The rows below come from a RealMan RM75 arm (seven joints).
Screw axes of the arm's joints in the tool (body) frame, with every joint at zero. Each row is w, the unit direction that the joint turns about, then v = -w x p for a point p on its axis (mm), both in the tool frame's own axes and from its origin. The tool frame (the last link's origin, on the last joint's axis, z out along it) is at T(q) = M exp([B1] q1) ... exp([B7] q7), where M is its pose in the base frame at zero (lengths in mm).
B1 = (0, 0, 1, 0.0, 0.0, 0.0)
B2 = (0, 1, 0, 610.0, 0.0, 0.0)
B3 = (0, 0, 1, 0.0, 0.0, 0.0)
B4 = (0, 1, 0, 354.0, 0.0, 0.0)
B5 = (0, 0, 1, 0.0, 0.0, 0.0)
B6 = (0, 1, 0, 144.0, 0.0, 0.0)
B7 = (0, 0, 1, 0.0, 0.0, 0.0)
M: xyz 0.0 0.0 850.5 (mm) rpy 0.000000 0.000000 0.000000 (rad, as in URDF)
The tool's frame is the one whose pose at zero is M.
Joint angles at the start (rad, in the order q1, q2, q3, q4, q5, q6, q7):
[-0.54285 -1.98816 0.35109 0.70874 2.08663 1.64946 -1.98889]
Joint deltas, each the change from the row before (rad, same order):
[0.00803 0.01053 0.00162 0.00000 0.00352 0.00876 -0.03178]
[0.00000 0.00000 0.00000 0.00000 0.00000 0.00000 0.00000]
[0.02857 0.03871 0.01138 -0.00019 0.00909 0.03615 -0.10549]
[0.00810 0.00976 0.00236 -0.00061 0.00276 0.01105 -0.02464]
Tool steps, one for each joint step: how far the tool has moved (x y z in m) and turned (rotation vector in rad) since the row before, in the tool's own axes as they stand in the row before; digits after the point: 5 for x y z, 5 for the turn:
[-0.00045 -0.00146 -0.00555 0.00639 -0.00728 -0.03063]
[0.00000 0.00000 0.00000 0.00000 0.00000 0.00000]
[-0.00173 -0.00388 -0.01959 0.01885 -0.02985 -0.10035]
[-0.00107 -0.00099 -0.00519 0.00421 -0.00829 -0.02505]

